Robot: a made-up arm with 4 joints. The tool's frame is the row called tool.
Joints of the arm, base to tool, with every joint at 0 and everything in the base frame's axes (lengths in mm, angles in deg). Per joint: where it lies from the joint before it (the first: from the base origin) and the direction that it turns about. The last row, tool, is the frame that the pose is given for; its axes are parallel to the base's.
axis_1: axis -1 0 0 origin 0.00 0.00 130.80
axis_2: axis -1 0 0 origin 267.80 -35.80 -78.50
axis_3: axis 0 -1 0 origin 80.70 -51.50 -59.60
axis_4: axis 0 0 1 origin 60.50 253.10 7.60
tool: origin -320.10 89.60 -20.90
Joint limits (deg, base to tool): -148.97..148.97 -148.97..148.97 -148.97..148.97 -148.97..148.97
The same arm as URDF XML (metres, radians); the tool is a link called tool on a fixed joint. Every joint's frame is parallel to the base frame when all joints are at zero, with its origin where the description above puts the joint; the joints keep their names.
<robot name="arm">
<joint name="axis_1" type="revolute"><parent link="base"/><child link="link1"/><origin xyz="0 0 0.1308"/><axis xyz="-1 0 0"/><limit lower="-2.6" upper="2.6"/></joint>
<joint name="axis_2" type="revolute"><parent link="link1"/><child link="link2"/><origin xyz="0.2678 -0.0358 -0.0785"/><axis xyz="-1 0 0"/><limit lower="-2.6" upper="2.6"/></joint>
<joint name="axis_3" type="revolute"><parent link="link2"/><child link="link3"/><origin xyz="0.0807 -0.0515 -0.0596"/><axis xyz="0 -1 0"/><limit lower="-2.6" upper="2.6"/></joint>
<joint name="axis_4" type="revolute"><parent link="link3"/><child link="link4"/><origin xyz="0.0605 0.2531 0.0076"/><axis xyz="0 0 1"/><limit lower="-2.6" upper="2.6"/></joint>
<joint name="tool_fixed" type="fixed"><parent link="link4"/><child link="tool"/><origin xyz="-0.3201 0.0896 -0.0209"/></joint>
<link name="base"/>
<link name="link1"/>
<link name="link2"/>
<link name="link3"/>
<link name="link4"/>
<link name="tool"/>
</robot>

